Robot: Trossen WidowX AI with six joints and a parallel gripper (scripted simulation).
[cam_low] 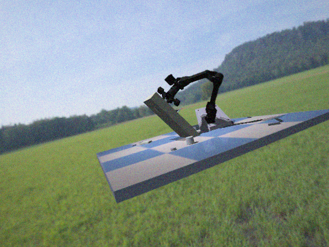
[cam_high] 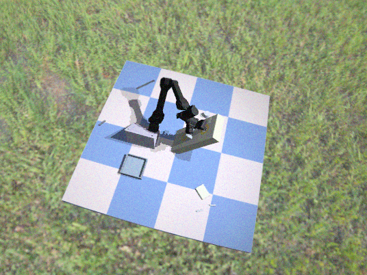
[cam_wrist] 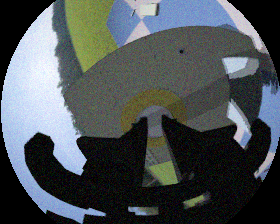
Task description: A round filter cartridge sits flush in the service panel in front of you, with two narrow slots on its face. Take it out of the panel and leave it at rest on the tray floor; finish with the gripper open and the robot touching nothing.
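My gripper tip is now 38 cm past the tray, 33 cm to the left of it and 26 cm above it. The rest, counted from my gripper tip: round grey filter cartridge: 1 cm below, 1 cm ahead; white block: 31 cm to the right, 26 cm below, 13 cm ahead.
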